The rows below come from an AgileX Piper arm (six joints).
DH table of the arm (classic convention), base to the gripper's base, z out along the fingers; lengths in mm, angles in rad. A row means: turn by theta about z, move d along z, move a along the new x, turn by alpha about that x. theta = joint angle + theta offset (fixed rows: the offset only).
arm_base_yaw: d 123; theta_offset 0; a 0; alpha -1.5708
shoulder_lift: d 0; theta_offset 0.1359; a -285.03; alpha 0
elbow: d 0; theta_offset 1.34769; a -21.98; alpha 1.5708
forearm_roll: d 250.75; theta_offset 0; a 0; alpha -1.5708
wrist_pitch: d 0; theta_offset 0; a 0; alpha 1.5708
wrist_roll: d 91; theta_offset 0; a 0; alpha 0
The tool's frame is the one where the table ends.
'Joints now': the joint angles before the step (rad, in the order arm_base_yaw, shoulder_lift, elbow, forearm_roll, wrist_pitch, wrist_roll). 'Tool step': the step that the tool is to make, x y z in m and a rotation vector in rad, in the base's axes. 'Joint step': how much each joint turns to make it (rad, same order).
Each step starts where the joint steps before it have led.
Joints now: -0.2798, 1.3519, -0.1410, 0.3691, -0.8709, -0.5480
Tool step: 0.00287, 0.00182, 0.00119, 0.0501, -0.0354, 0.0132
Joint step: 0.0000, -0.0001, -0.0067, -0.0367, 0.0073, 0.0774
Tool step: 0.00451, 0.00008, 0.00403, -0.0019, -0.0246, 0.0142
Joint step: 0.0000, 0.0001, -0.0159, -0.0215, -0.0045, 0.0169
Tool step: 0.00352, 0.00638, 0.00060, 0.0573, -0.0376, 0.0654
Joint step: 0.0000, 0.0000, 0.0000, -0.1055, 0.0028, 0.1184
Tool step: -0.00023, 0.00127, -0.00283, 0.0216, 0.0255, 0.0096
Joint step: 0.0000, 0.0000, 0.0000, -0.0113, 0.0332, 0.0136
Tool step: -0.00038, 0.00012, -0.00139, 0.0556, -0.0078, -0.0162
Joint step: 0.0000, 0.0000, -0.0001, 0.0026, 0.0160, 0.0544
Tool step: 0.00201, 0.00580, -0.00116, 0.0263, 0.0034, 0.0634
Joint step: 0.0000, 0.0000, 0.0001, -0.0917, 0.0179, 0.0668
